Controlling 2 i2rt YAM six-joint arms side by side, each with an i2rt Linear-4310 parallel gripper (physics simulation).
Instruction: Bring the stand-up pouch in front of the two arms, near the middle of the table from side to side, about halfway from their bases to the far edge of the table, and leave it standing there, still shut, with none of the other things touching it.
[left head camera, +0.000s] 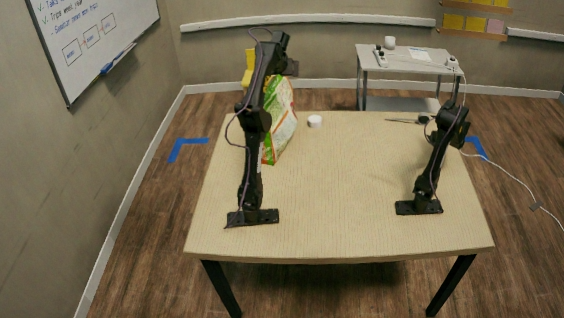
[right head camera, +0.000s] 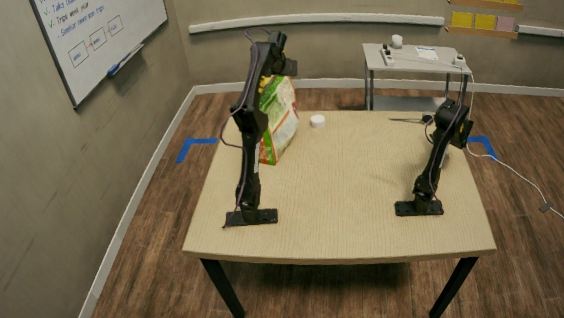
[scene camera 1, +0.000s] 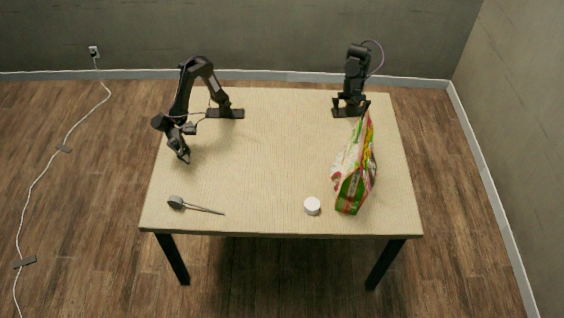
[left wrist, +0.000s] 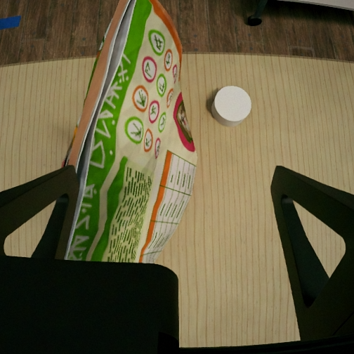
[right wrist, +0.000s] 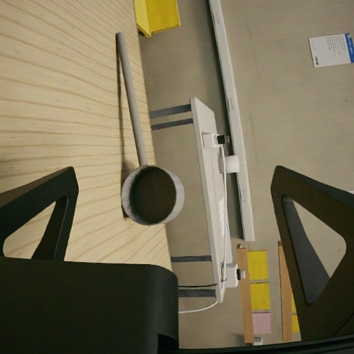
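Observation:
The stand-up pouch (left head camera: 285, 112) (right head camera: 285, 107) (scene camera 1: 354, 172) (left wrist: 135, 200), green, white and orange, stands upright near the table's left side in the head views, at the right in scene camera 1. Its long top edge looks shut. The left arm hides part of it in the head views. My left gripper (scene camera 1: 352, 103) (left wrist: 174, 176) is open, high by the pouch's top; in the left wrist view one finger overlaps the top edge and the other is over bare table. My right gripper (scene camera 1: 184, 157) (right wrist: 174, 177) is open and empty at the opposite side, away from the pouch.
A white round tub (left head camera: 314, 121) (right head camera: 317, 121) (scene camera 1: 312, 206) (left wrist: 231, 105) stands near the pouch, apart from it. A grey long-handled cup (scene camera 1: 176, 202) (right wrist: 153, 195) lies near the table's far corner on the right arm's side. A cart (left head camera: 400, 67) stands beyond the far edge.

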